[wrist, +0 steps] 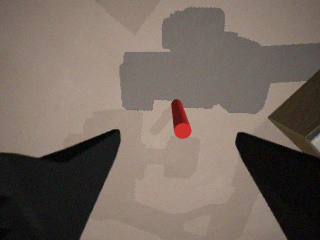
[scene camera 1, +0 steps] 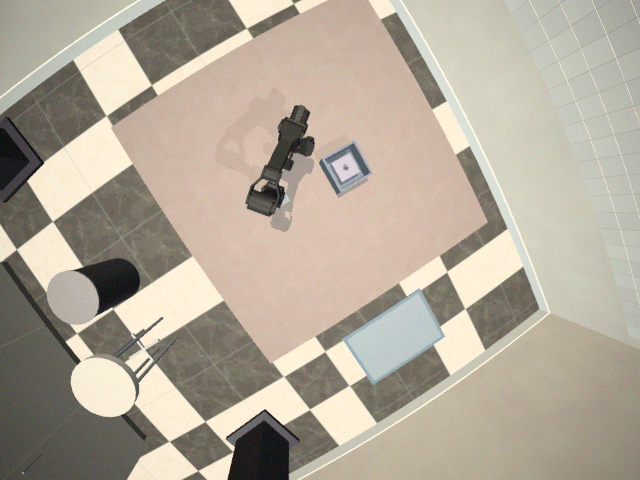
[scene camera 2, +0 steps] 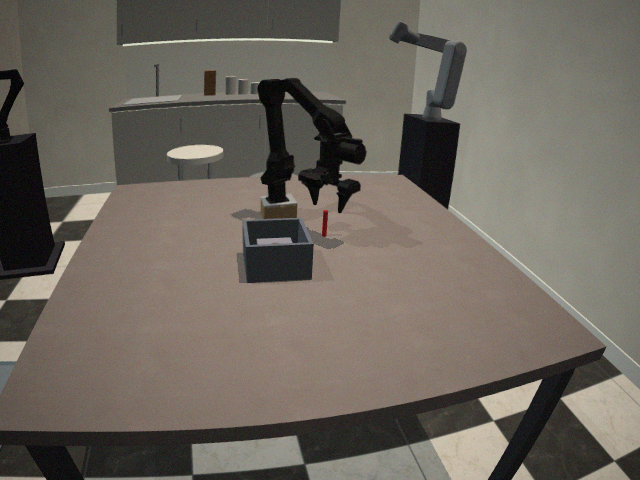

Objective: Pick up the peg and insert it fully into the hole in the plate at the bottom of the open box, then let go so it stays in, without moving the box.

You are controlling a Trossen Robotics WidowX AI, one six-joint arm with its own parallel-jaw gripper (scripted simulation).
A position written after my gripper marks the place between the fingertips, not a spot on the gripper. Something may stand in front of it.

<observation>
In view: my gripper (scene camera 2: 327,208) and a grey-blue box (scene camera 2: 293,261).
My gripper shows as well in the wrist view (wrist: 178,136). The wrist view does not show the grey-blue box: it is out of frame.
</observation>
